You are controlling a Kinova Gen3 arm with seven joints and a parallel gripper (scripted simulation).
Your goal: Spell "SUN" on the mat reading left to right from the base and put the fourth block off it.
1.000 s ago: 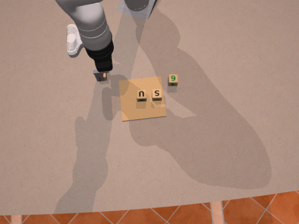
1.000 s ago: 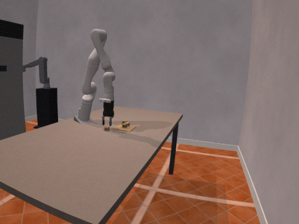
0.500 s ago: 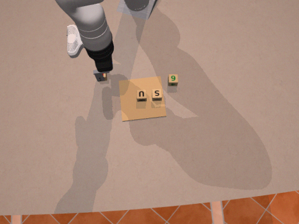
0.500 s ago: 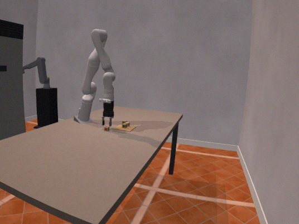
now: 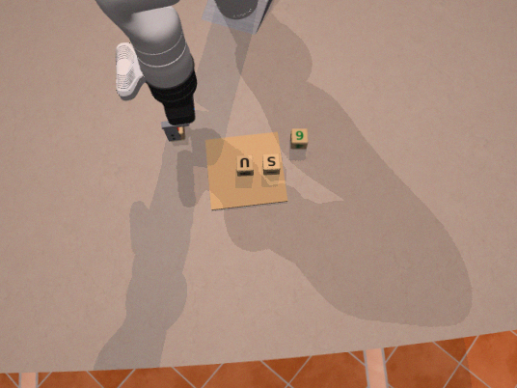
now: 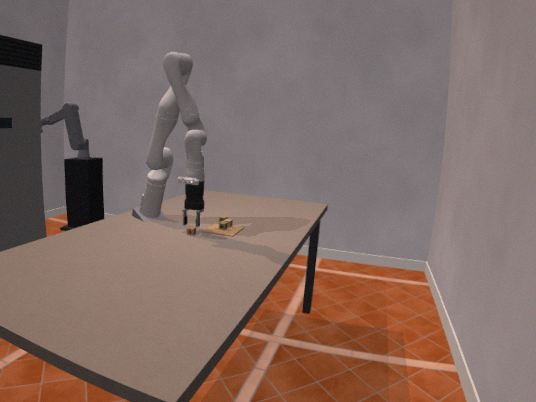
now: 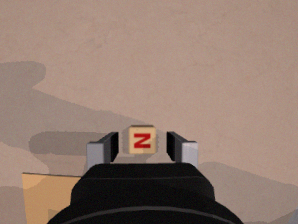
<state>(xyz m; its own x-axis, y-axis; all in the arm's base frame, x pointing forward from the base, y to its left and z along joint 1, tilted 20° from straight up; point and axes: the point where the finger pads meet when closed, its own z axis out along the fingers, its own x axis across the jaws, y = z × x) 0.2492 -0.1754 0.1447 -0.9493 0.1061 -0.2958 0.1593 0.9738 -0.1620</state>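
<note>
My hand is 40 mm above the N block. Round my hand: mat (110 mm ahead, 100 mm to the left, 50 mm below); then U block (110 mm ahead, 100 mm to the left, 40 mm below); then S block (150 mm to the left, 120 mm ahead, 40 mm below).
</note>
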